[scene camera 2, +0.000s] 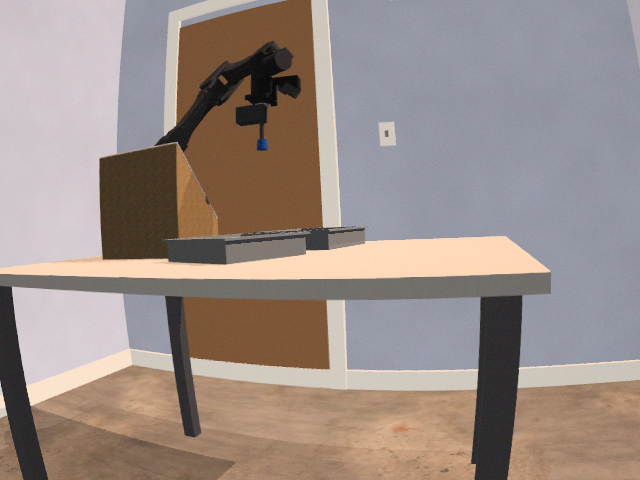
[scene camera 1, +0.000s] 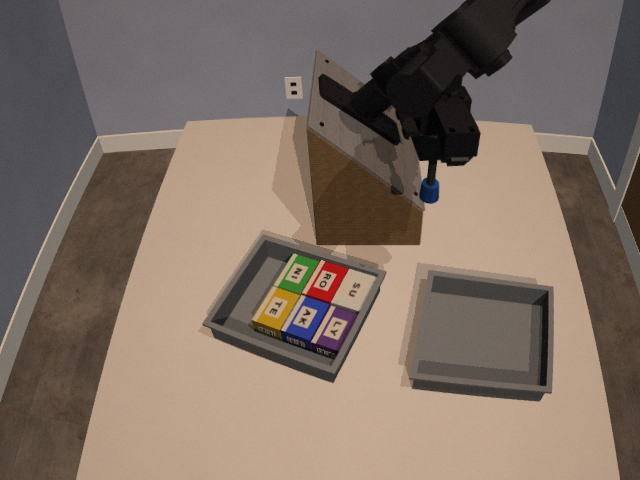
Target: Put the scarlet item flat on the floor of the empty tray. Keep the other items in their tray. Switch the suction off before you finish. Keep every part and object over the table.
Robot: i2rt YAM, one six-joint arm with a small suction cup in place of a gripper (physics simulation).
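Seen in the pictures: hand, its tool point: (scene camera 2: 262, 149) (scene camera 1: 429, 196); arm's base, origin of its link: (scene camera 2: 149, 180) (scene camera 1: 358, 111).
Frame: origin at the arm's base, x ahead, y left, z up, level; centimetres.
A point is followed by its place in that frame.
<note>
The scarlet item (scene camera 1: 334, 272) {x 25.4, y -6.8, z -16.7 cm}, a red box marked RO, lies in the left tray (scene camera 1: 271, 356) {x 40.6, y -18.2, z -19.4 cm} between the green box (scene camera 1: 308, 264) {x 22.6, y -11.3, z -17.2 cm} and the white box (scene camera 1: 368, 281) {x 27.9, y -1.0, z -16.7 cm}. The yellow box (scene camera 1: 289, 298) {x 30.1, y -14.8, z -17.3 cm}, blue box (scene camera 1: 315, 304) {x 31.9, y -10.4, z -17.1 cm} and purple box (scene camera 1: 348, 316) {x 34.6, y -5.0, z -17.4 cm} lie in a row on its near side. The empty tray (scene camera 1: 480, 387) {x 51.1, y 15.6, z -18.1 cm} stands to the right, its floor bare. My gripper, a blue suction cup (scene camera 1: 429, 192) (scene camera 2: 262, 145), points straight down high above the table, with nothing on it. It is open. The boxes inside the trays are hard to make out in scene camera 2.
The wedge-shaped wooden arm base (scene camera 1: 361, 206) {x 15.4, y -1.1, z -10.7 cm} (scene camera 2: 139, 206) {x 2.1, y -8.7, z -7.4 cm} stands at the back of the table (scene camera 1: 206, 423) {x 52.9, y -29.4, z -21.0 cm} (scene camera 2: 423, 258) {x 71.4, y -28.4, z -21.0 cm}, behind the trays. In scene camera 2 the near tray (scene camera 2: 263, 250) {x 39.8, y -19.9, z -19.1 cm} stands in front of the other tray (scene camera 2: 347, 238) {x 51.1, y 15.2, z -18.8 cm}.
</note>
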